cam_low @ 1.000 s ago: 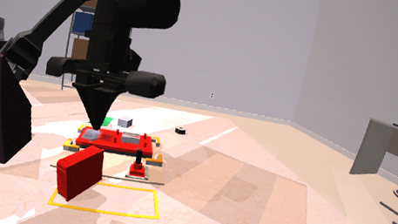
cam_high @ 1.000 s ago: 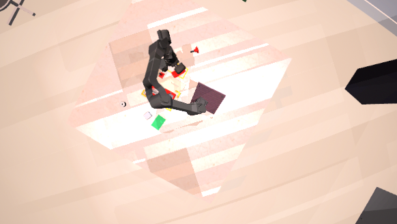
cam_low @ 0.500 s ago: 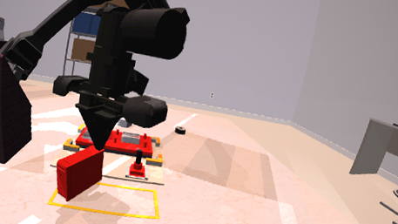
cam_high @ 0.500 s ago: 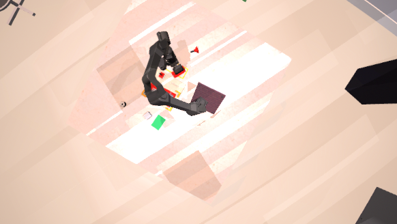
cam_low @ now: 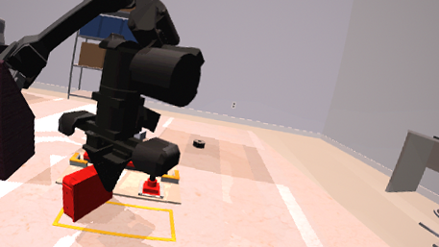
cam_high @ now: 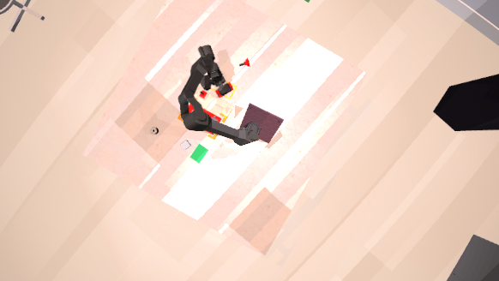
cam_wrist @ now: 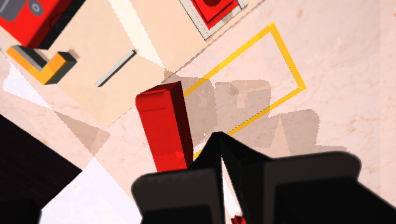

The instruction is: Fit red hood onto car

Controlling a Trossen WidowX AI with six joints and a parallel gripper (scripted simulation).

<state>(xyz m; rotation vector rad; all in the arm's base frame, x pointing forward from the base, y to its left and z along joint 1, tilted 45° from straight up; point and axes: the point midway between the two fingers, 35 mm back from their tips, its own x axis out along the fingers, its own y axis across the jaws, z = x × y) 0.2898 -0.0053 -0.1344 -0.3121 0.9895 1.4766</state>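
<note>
The red hood is 40 mm behind my gripper tip, 20 mm to the left of it and 20 mm below it. From my gripper tip the other things lie so: orange-cornered jig 200 mm to the left, 40 mm below, 10 mm behind; grey engine block 230 mm to the left, 30 mm below, 10 mm ahead; black post 110 mm to the left, 50 mm ahead, 20 mm below.
</note>
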